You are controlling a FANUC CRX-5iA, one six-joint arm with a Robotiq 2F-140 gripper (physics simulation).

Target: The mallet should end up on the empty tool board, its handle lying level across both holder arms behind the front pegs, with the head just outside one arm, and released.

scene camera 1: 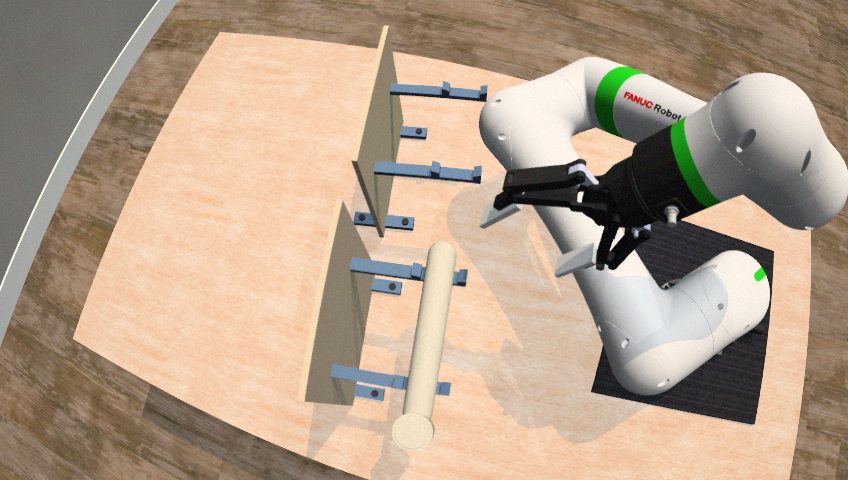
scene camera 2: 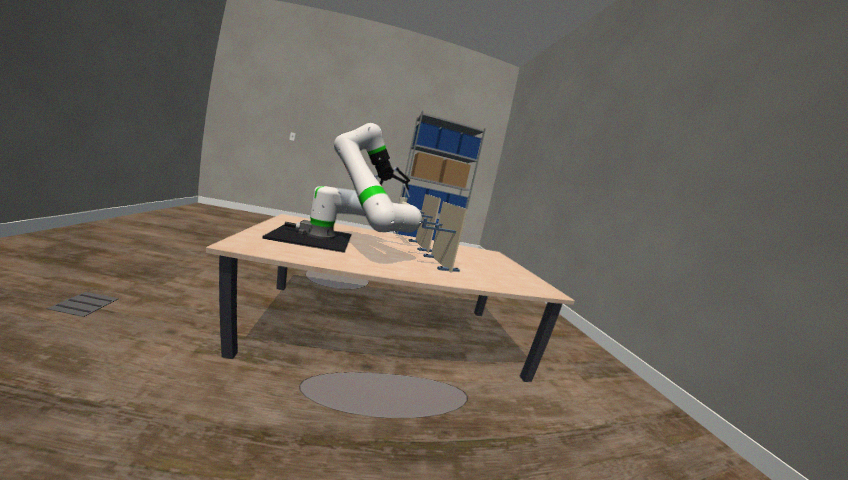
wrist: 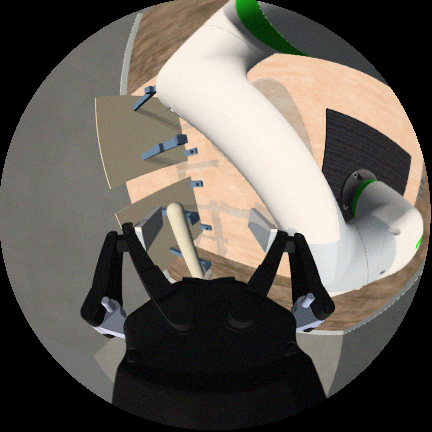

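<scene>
The mallet, with its cream handle, lies across both blue arms of the nearer tool board in scene camera 1, between their inner and front pegs. Its round-faced head is just outside the lower arm; the gripper body mostly hides it in the wrist view. The empty tool board stands upright behind, with two bare holder arms carrying pegs. My gripper is wide open and empty, above and right of the mallet in scene camera 1; the handle appears between its fingers in the wrist view, but beyond them.
Both boards stand on blue feet on the wooden table. The arm's base stands on a black mat. In scene camera 1 the robot's elbow is close to the front ends of the empty board's arms.
</scene>
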